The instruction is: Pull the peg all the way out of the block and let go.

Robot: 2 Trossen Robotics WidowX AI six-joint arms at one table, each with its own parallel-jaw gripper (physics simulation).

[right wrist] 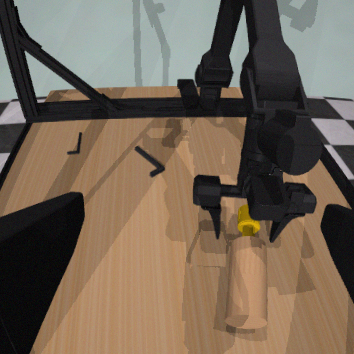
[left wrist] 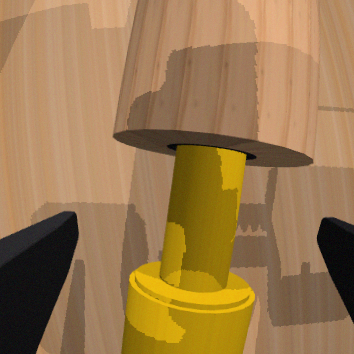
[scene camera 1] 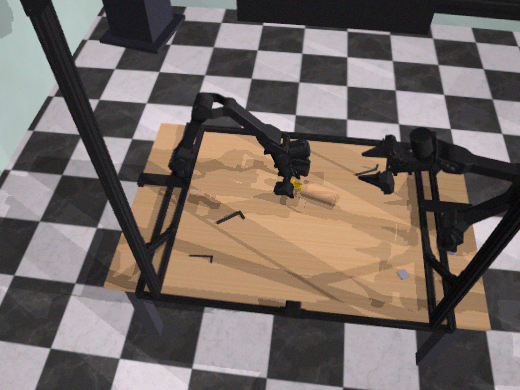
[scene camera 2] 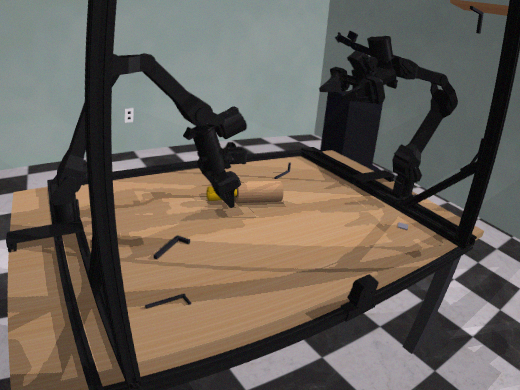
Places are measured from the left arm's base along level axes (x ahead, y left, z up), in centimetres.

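Pixels of known places: left gripper, between the fingertips: (right wrist: pixel 243 239) (left wrist: pixel 202 227) (scene camera 1: pixel 295 188) (scene camera 2: pixel 226 199); right gripper, between the fingertips: (right wrist: pixel 207 211) (scene camera 1: pixel 359 166) (scene camera 2: pixel 330 93); left arm's base, origin of its link: (right wrist: pixel 208 103) (scene camera 1: pixel 181 172) (scene camera 2: pixel 65 219); right arm's base, origin of its link: (scene camera 1: pixel 446 242) (scene camera 2: pixel 402 194).
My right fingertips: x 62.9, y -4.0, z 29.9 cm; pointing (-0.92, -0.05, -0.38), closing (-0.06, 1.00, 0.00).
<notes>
For each thing: its top centre in the pictures, then the offset to it from my right fingertips. Level surfaces: height alone.
- yellow peg, centre of its top: (left wrist: pixel 214 203) (right wrist: pixel 250 232) (scene camera 2: pixel 231 186) (scene camera 1: pixel 299 182) dx -19.1, dy +10.2, dz -27.3 cm
- block, centre of its top: (right wrist: pixel 252 272) (scene camera 2: pixel 259 182) (scene camera 1: pixel 319 187) dx -11.7, dy +9.5, dz -26.2 cm
- wooden table, height of its surface: dz -31.8 cm
- small grey square piece, centre of its top: (scene camera 2: pixel 403 225) (scene camera 1: pixel 403 274) dx +22.2, dy -13.2, dz -31.5 cm
The yellow peg (scene camera 1: pixel 296 184) (scene camera 2: pixel 215 193) (left wrist: pixel 187 320) (right wrist: pixel 247 220) has a thick head and a thinner shaft, whose far end sits in the hole of the block. The block (scene camera 1: pixel 319 194) (scene camera 2: pixel 260 192) (left wrist: pixel 215 90) (right wrist: pixel 246 285) is a light wooden cylinder lying on its side on the table. My left gripper (scene camera 1: pixel 295 186) (left wrist: pixel 202 227) (right wrist: pixel 243 239) is open, low over the peg, with one finger on each side of the shaft and a gap on both sides. My right gripper (scene camera 1: pixel 360 164) is open and empty, raised to the right of the block in scene camera 1.
Black L-shaped keys (scene camera 1: pixel 230 217) (scene camera 1: pixel 201 257) (scene camera 1: pixel 368 171) (scene camera 2: pixel 172 247) lie on the wooden table (scene camera 1: pixel 280 270). A small grey square piece (scene camera 1: pixel 403 274) (scene camera 2: pixel 402 226) lies near the right side. A black frame (scene camera 1: pixel 225 303) borders the table, with uprights at the corners.
</notes>
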